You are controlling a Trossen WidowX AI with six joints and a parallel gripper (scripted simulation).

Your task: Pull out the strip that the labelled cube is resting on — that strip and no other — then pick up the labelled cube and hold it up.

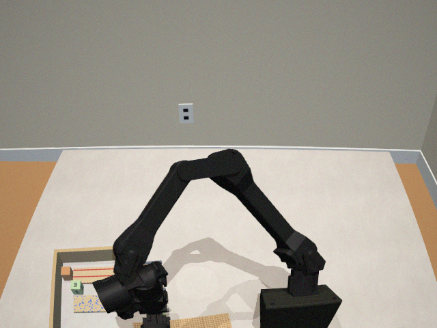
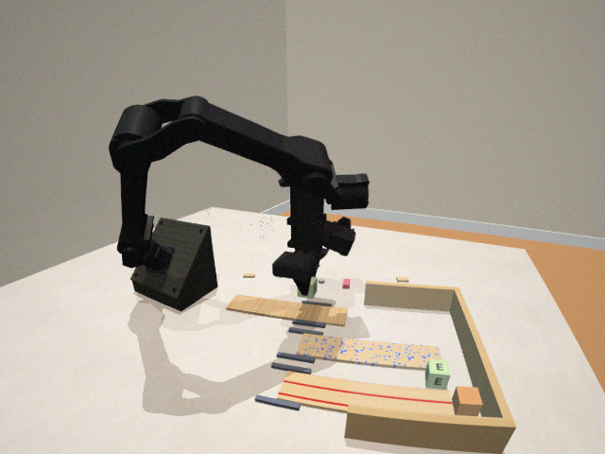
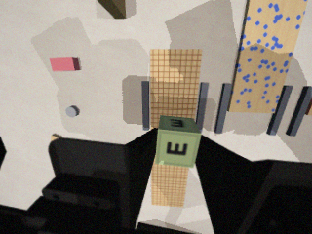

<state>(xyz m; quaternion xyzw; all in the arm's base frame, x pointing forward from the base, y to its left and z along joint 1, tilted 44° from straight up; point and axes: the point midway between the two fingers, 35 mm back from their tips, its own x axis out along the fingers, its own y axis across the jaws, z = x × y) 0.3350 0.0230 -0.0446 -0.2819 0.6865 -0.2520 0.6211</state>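
My gripper tip is 50 mm above the grid strip, 40 mm past it and 10 mm to the left of it. Also, from my gripper tip: tan block (170 mm to the left, 70 mm behind, 50 mm below); grey disc (130 mm to the left, 50 mm below, 20 mm behind); pink block (140 mm to the left, 50 mm below, 40 mm ahead).
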